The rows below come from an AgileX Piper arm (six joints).
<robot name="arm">
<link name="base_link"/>
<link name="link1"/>
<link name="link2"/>
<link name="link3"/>
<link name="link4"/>
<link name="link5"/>
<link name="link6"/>
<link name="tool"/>
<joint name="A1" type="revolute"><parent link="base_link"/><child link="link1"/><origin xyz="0.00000 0.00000 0.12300" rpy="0.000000 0.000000 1.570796"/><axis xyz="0 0 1"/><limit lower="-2.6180" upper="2.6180"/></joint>
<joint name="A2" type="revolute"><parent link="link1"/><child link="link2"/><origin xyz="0.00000 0.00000 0.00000" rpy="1.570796 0.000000 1.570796"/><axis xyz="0 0 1"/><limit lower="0.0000" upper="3.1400"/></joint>
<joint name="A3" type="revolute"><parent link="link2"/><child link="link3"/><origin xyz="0.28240 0.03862 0.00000" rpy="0.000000 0.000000 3.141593"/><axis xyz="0 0 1"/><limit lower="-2.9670" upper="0.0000"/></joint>
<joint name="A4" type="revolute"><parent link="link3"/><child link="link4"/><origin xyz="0.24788 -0.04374 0.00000" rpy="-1.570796 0.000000 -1.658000"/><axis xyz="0 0 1"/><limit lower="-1.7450" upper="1.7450"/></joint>
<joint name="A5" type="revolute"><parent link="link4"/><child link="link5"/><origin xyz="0.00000 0.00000 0.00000" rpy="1.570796 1.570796 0.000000"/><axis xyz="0 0 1"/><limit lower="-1.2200" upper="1.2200"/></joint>
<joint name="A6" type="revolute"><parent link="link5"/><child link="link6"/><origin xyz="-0.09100 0.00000 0.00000" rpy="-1.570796 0.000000 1.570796"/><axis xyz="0 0 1"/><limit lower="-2.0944" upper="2.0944"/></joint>
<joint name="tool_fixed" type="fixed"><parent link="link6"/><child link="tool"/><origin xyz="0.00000 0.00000 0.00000" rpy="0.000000 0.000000 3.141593"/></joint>
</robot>
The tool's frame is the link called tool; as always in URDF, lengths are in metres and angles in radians.
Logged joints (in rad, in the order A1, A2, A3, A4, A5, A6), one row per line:
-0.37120, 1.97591, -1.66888, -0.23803, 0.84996, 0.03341
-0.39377, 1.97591, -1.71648, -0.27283, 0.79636, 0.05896
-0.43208, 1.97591, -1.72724, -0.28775, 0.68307, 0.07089
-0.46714, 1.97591, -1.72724, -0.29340, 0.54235, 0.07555
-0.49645, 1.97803, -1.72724, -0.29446, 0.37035, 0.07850
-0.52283, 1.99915, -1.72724, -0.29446, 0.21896, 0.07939
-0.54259, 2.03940, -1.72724, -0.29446, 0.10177, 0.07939
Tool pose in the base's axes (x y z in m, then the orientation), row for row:
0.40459, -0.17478, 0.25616, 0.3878, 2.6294, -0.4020
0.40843, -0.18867, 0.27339, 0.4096, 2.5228, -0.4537
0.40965, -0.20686, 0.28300, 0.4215, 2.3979, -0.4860
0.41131, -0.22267, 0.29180, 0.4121, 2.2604, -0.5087
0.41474, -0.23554, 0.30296, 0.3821, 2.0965, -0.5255
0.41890, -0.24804, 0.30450, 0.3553, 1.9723, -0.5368
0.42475, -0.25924, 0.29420, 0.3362, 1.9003, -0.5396
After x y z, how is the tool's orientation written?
As a rotation vector, in radians.
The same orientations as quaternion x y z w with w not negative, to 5 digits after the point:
0.14057, 0.95313, -0.14572, 0.22482
0.15195, 0.93591, -0.16831, 0.26953
0.16064, 0.91390, -0.18523, 0.32352
0.16169, 0.88688, -0.19959, 0.38402
0.15495, 0.85015, -0.21310, 0.45588
0.14746, 0.81856, -0.22279, 0.50851
0.14135, 0.79898, -0.22687, 0.53869

